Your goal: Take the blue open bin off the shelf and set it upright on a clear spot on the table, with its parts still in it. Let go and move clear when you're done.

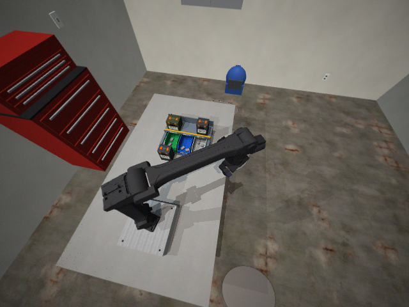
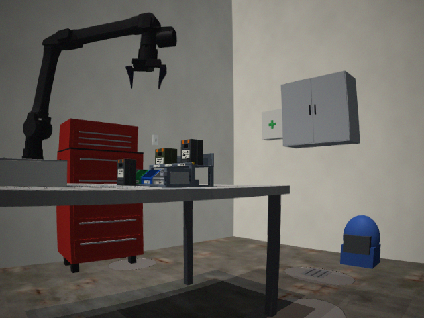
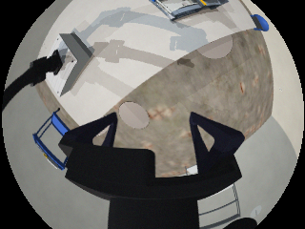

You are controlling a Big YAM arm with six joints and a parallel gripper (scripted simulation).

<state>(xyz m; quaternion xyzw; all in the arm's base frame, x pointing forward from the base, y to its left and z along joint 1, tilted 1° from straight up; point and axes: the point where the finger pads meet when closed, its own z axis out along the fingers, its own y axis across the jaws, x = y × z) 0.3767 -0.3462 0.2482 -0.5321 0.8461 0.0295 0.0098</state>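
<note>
The blue open bin lies 400 mm to the left of my hand, 310 mm below it and 230 mm ahead of it. Also, from my hand: green bin 510 mm to the left, 310 mm below, 220 mm ahead; yellow bar 410 mm to the left, 290 mm ahead, 250 mm below; grey bin 310 mm below, 290 mm to the left, 250 mm ahead.
</note>
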